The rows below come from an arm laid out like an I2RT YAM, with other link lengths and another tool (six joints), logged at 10 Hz.
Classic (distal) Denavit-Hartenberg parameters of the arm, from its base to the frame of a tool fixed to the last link. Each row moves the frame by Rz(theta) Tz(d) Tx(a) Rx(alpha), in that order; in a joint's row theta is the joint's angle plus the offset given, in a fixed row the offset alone. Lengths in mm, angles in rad.
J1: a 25; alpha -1.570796; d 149.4; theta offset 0
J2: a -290.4; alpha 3.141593; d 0; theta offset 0
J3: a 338; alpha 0; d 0; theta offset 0.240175
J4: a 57; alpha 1.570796; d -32.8; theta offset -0.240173
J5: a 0; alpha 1.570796; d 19.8; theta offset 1.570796
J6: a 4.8; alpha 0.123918; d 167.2; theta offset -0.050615
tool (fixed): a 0; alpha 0; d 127.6; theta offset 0
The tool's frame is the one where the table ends.
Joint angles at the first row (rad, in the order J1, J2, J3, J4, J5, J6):
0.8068, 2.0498, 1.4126, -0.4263, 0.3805, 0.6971
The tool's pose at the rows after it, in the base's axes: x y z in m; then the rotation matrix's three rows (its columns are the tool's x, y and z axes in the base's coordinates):
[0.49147 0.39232 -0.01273], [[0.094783 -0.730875 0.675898], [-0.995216 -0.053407 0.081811], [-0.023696 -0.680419 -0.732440]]
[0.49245 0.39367 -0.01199], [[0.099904 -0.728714 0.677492], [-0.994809 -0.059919 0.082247], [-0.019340 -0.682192 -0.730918]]
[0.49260 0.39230 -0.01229], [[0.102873 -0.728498 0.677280], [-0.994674 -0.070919 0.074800], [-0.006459 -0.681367 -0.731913]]
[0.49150 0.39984 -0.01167], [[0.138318 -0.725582 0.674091], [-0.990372 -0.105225 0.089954], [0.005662 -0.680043 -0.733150]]
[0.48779 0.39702 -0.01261], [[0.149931 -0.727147 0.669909], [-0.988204 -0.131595 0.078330], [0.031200 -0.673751 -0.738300]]
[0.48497 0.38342 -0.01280], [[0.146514 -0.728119 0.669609], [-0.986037 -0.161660 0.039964], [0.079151 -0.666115 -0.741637]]
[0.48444 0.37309 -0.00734], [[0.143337 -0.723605 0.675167], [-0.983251 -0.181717 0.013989], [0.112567 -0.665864 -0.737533]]
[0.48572 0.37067 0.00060], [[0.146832 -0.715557 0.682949], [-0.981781 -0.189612 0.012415], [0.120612 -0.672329 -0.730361]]
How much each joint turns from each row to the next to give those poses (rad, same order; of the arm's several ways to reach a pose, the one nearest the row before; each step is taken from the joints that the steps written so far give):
0.0080, 0.0082, 0.0099, -0.0001, -0.0003, -0.0190
0.0012, 0.0036, 0.0062, -0.0014, 0.0023, -0.0061
0.0012, 0.0044, 0.0062, -0.0089, 0.0069, -0.0064
0.0059, 0.0069, 0.0127, -0.0028, -0.0073, -0.0324
0.0054, 0.0004, 0.0022, -0.0190, 0.0099, -0.0136
0.0016, -0.0045, -0.0043, -0.0321, 0.0312, -0.0110
0.0002, -0.0128, -0.0052, -0.0226, 0.0261, -0.0106
-0.0007, -0.0158, -0.0037, -0.0046, 0.0088, -0.0114

